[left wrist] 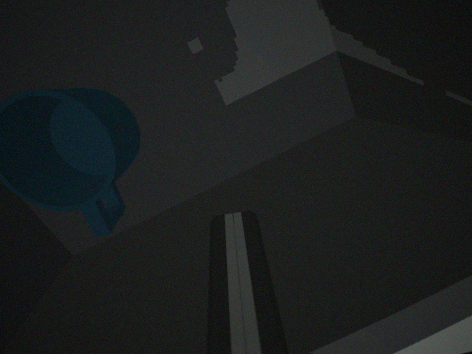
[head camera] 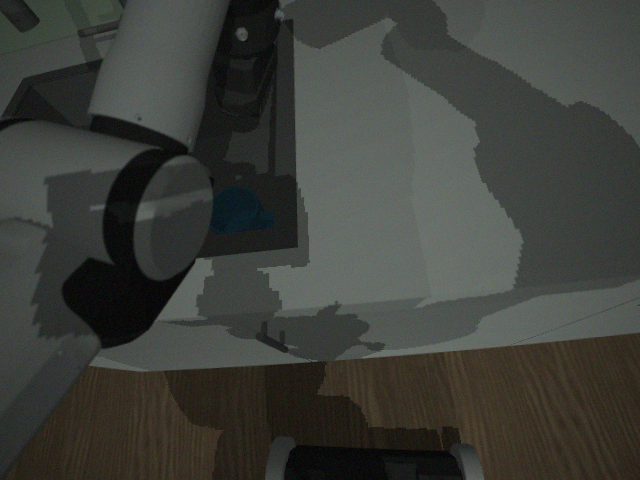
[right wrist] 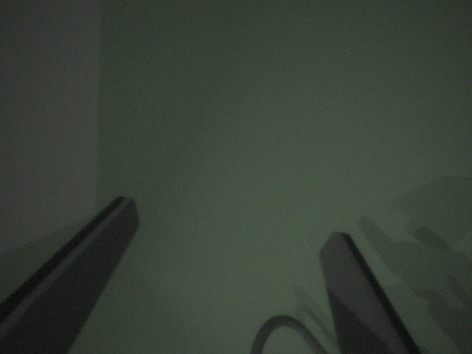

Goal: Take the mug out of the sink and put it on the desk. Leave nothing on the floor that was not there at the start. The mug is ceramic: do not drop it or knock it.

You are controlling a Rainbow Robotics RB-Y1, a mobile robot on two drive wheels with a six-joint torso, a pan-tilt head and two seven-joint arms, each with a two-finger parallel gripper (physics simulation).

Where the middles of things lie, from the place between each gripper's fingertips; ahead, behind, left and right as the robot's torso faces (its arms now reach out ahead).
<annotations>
I see the blue mug (head camera: 236, 209) 730 mm below my right hand, 270 mm to the left of it and 70 mm behind it.
Right now my left hand is 110 mm past the blue mug, 30 mm to the right of it and 130 mm above it.
</annotations>
